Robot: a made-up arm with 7 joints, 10 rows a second.
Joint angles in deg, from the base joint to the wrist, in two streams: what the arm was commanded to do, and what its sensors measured. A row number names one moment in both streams.
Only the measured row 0 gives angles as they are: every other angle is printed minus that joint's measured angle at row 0.
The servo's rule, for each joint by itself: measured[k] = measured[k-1] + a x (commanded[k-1-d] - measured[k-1]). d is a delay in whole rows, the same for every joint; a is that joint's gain. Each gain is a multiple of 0.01, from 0.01 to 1. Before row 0 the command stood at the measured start. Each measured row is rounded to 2 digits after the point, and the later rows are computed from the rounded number. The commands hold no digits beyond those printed.
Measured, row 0: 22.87 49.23 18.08 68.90 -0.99 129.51 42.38
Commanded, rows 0 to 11: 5.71 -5.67 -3.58 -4.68 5.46 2.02 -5.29; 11.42 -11.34 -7.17 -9.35 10.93 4.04 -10.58; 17.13 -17.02 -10.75 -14.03 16.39 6.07 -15.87; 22.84 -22.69 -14.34 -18.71 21.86 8.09 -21.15; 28.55 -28.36 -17.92 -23.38 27.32 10.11 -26.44; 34.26 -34.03 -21.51 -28.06 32.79 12.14 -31.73; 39.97 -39.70 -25.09 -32.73 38.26 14.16 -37.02; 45.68 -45.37 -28.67 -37.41 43.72 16.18 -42.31; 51.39 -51.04 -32.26 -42.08 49.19 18.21 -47.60; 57.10 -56.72 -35.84 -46.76 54.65 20.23 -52.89; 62.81 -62.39 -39.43 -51.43 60.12 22.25 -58.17; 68.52 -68.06 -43.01 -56.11 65.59 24.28 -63.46
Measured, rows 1 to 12: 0.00 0.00 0.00 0.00 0.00 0.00 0.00; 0.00 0.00 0.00 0.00 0.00 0.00 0.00; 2.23 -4.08 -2.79 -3.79 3.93 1.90 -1.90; 5.81 -9.31 -6.21 -8.29 8.97 3.91 -5.02; 10.22 -14.86 -9.75 -12.94 14.31 5.94 -8.93; 15.14 -20.50 -13.33 -17.61 19.75 7.96 -13.33; 20.37 -26.16 -16.91 -22.28 25.20 9.98 -18.05; 25.79 -31.83 -20.50 -26.96 30.66 12.01 -22.97; 31.32 -37.50 -24.08 -31.63 36.13 14.03 -28.03; 36.92 -43.17 -27.66 -36.31 41.59 16.05 -33.17; 42.56 -48.84 -31.25 -40.98 47.06 18.08 -38.36; 48.23 -54.51 -34.83 -45.66 52.52 20.10 -43.59
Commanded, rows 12 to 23: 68.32 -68.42 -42.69 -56.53 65.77 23.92 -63.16; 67.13 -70.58 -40.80 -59.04 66.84 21.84 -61.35; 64.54 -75.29 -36.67 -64.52 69.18 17.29 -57.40; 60.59 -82.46 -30.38 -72.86 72.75 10.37 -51.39; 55.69 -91.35 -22.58 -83.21 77.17 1.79 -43.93; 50.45 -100.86 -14.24 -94.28 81.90 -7.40 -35.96; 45.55 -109.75 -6.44 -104.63 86.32 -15.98 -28.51; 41.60 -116.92 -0.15 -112.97 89.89 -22.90 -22.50; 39.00 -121.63 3.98 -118.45 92.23 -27.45 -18.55; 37.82 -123.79 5.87 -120.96 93.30 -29.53 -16.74; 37.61 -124.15 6.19 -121.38 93.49 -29.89 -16.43; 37.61 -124.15 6.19 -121.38 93.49 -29.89 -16.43
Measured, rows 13 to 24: 53.92 -60.18 -38.42 -50.33 57.99 22.12 -48.84; 59.61 -65.85 -42.00 -55.01 63.46 24.15 -54.10; 63.01 -67.70 -42.54 -56.24 65.12 23.93 -57.36; 64.62 -69.77 -41.18 -58.51 66.36 21.97 -58.80; 64.59 -73.74 -37.66 -63.38 68.39 17.57 -58.30; 63.03 -80.02 -31.98 -71.06 71.53 10.80 -55.81; 60.17 -88.18 -24.65 -80.90 75.59 2.33 -51.53; 56.38 -97.31 -16.53 -91.74 80.13 -6.82 -45.92; 52.16 -106.27 -8.66 -102.18 84.59 -15.43 -39.65; 48.04 -113.94 -2.02 -110.92 88.41 -22.45 -33.48; 44.51 -119.48 2.66 -117.02 91.16 -27.15 -28.11; 41.90 -122.58 5.16 -120.21 92.70 -29.39 -24.02
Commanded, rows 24 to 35: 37.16 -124.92 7.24 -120.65 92.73 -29.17 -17.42; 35.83 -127.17 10.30 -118.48 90.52 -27.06 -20.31; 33.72 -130.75 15.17 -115.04 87.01 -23.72 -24.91; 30.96 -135.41 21.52 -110.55 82.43 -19.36 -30.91; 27.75 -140.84 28.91 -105.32 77.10 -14.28 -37.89; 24.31 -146.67 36.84 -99.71 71.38 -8.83 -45.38; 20.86 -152.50 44.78 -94.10 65.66 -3.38 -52.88; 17.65 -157.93 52.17 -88.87 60.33 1.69 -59.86; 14.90 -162.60 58.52 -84.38 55.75 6.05 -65.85; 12.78 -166.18 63.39 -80.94 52.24 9.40 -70.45; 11.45 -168.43 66.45 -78.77 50.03 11.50 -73.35; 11.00 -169.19 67.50 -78.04 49.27 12.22 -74.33
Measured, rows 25 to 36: 40.23 -123.71 5.96 -121.16 93.27 -29.86 -21.29; 39.21 -124.03 6.14 -121.34 93.43 -29.89 -19.54; 38.41 -124.67 7.00 -120.78 92.93 -29.21 -18.78; 37.40 -126.47 9.57 -118.92 91.19 -27.19 -19.33; 35.96 -129.55 13.94 -115.78 88.18 -23.93 -21.34; 34.01 -133.77 19.85 -111.54 84.04 -19.63 -24.79; 31.57 -138.86 26.92 -106.50 79.04 -14.60 -29.51; 28.74 -144.48 34.66 -101.00 73.52 -9.18 -35.22; 25.67 -150.25 42.55 -95.41 67.86 -3.73 -41.58; 22.54 -155.78 50.05 -90.11 62.44 1.36 -48.16; 19.56 -160.69 56.66 -85.47 57.62 5.77 -54.53; 16.92 -164.64 61.91 -81.80 53.75 9.18 -60.26
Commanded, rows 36 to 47: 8.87 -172.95 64.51 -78.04 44.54 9.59 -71.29; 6.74 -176.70 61.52 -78.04 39.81 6.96 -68.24; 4.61 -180.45 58.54 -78.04 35.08 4.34 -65.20; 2.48 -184.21 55.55 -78.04 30.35 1.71 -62.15; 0.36 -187.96 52.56 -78.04 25.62 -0.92 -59.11; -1.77 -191.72 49.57 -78.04 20.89 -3.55 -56.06; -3.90 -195.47 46.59 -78.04 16.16 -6.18 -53.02; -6.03 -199.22 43.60 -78.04 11.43 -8.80 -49.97; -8.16 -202.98 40.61 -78.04 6.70 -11.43 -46.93; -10.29 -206.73 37.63 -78.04 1.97 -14.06 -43.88; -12.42 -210.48 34.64 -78.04 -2.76 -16.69 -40.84; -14.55 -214.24 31.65 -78.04 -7.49 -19.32 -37.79
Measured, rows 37 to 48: 14.79 -167.37 65.45 -79.35 51.07 11.36 -64.97; 13.31 -168.68 67.05 -78.29 49.77 12.17 -68.34; 11.58 -171.75 65.07 -78.09 46.00 9.74 -69.40; 9.69 -175.31 62.30 -78.05 41.54 7.13 -68.98; 7.71 -179.01 59.37 -78.04 36.89 4.51 -67.62; 5.67 -182.75 56.39 -78.04 32.18 1.88 -65.65; 3.60 -186.50 53.40 -78.04 27.46 -0.75 -63.30; 1.51 -190.26 50.41 -78.04 22.73 -3.38 -60.69; -0.60 -194.01 47.43 -78.04 18.00 -6.01 -57.93; -2.72 -197.76 44.44 -78.04 13.27 -8.63 -55.06; -4.84 -201.52 41.45 -78.04 8.54 -11.26 -52.13; -6.97 -205.27 38.47 -78.04 3.81 -13.89 -49.16
